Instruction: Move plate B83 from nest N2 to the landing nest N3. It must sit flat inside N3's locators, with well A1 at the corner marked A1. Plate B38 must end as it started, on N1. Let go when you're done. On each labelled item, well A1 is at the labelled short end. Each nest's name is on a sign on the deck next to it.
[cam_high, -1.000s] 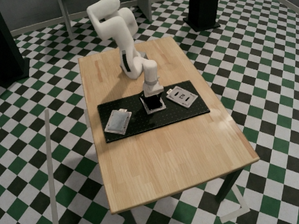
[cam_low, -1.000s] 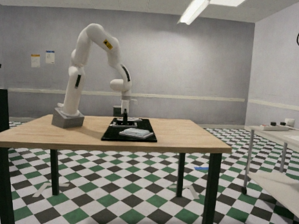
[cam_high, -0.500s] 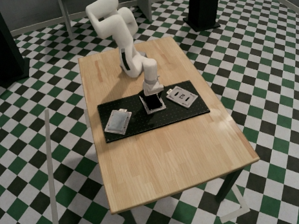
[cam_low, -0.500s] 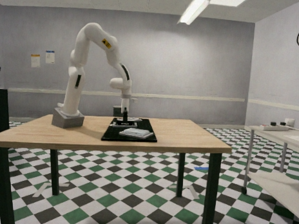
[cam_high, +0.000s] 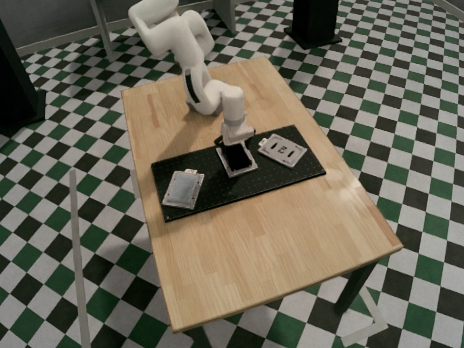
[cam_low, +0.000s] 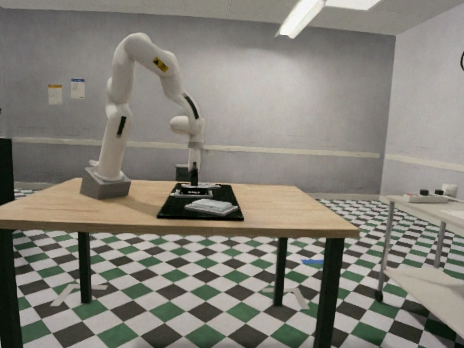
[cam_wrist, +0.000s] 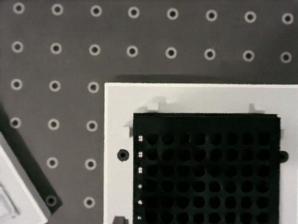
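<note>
My hand is 40 mm above the dark plate. The rest, counted from my hand: pale grey plate: 240 mm to the right, 70 mm ahead, 40 mm below.
</note>
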